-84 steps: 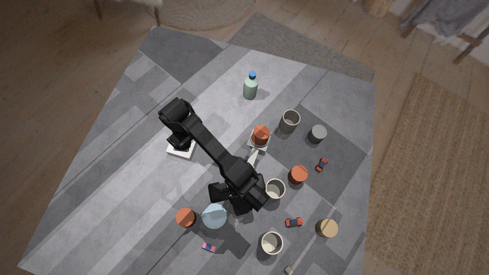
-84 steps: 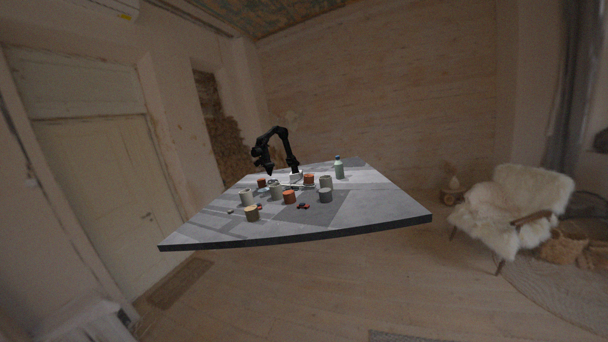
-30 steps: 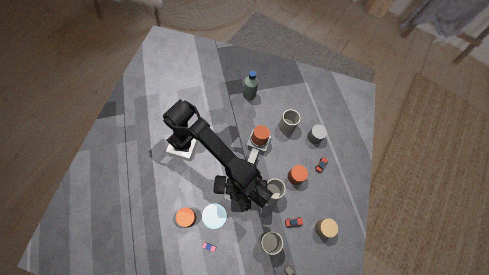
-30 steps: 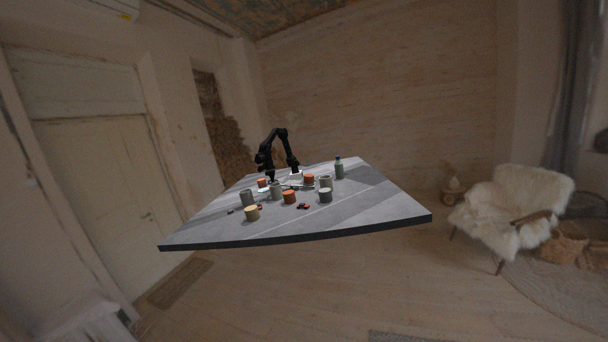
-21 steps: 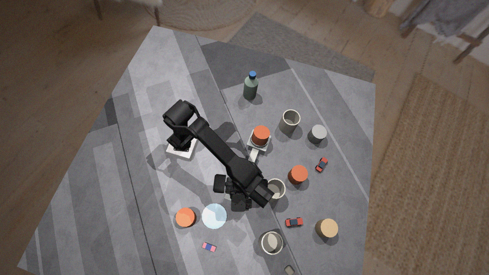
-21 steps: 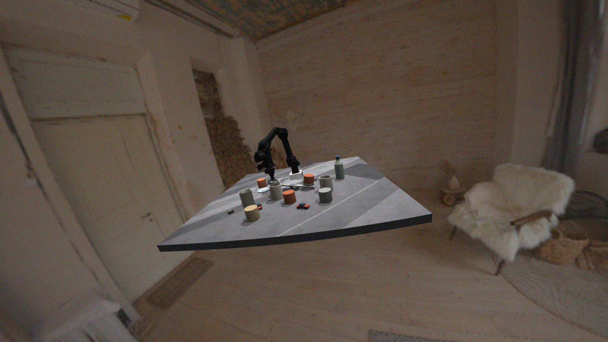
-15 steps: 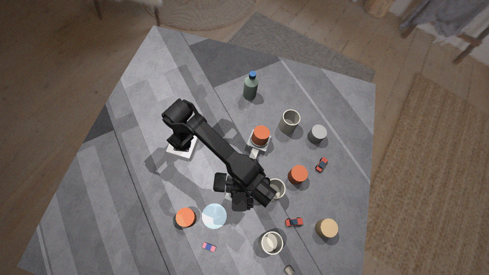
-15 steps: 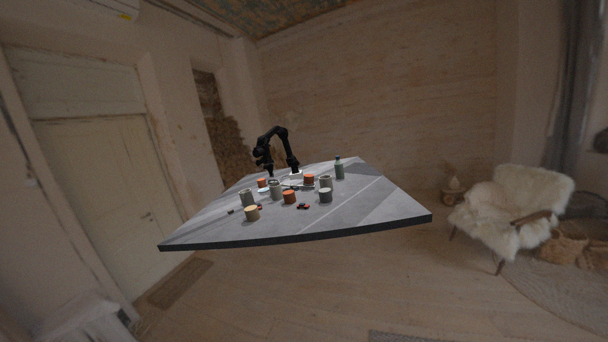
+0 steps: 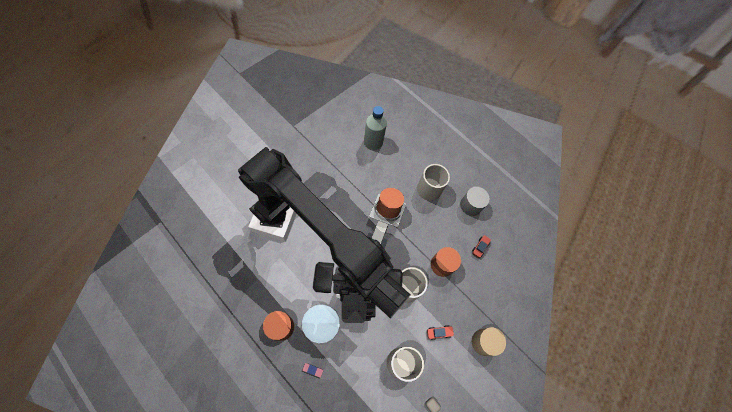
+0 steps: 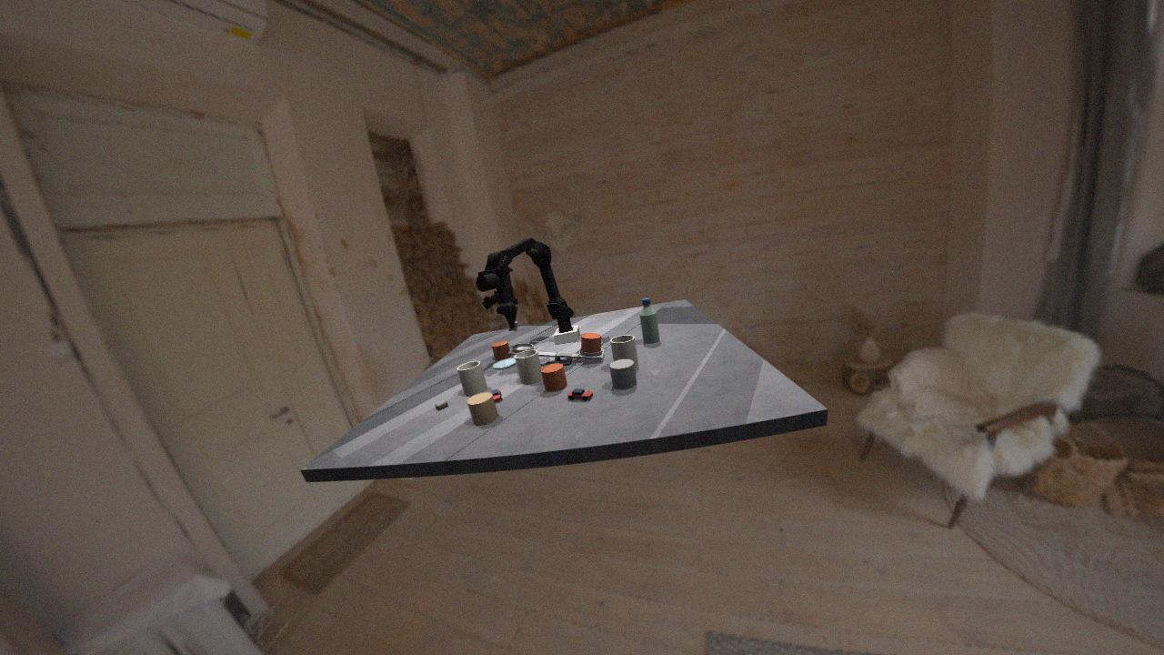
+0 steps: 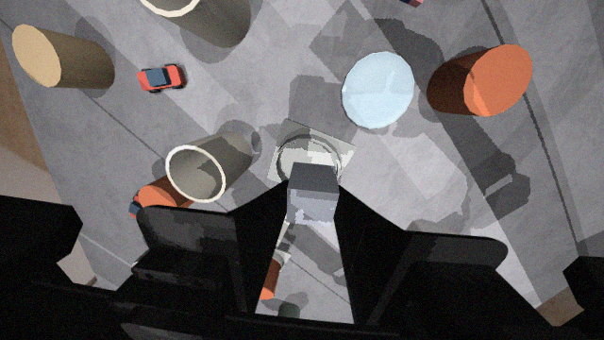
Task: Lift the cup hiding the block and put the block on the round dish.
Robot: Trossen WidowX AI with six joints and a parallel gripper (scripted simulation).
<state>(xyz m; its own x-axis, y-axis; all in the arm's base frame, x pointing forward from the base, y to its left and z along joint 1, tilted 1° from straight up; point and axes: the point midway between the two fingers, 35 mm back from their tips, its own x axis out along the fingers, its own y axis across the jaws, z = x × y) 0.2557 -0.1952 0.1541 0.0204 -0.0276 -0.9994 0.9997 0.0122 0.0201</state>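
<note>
The pale blue round dish lies 160 mm below my gripper tip, 80 mm to the right of it and 80 mm behind it. From my gripper tip the other things lie so: pink-blue block: 200 mm to the right, 160 mm below, 90 mm behind; then tan cylinder: 380 mm ahead, 130 mm below, 90 mm to the right; then small balance: 140 mm to the left, 140 mm below, 40 mm ahead.
</note>
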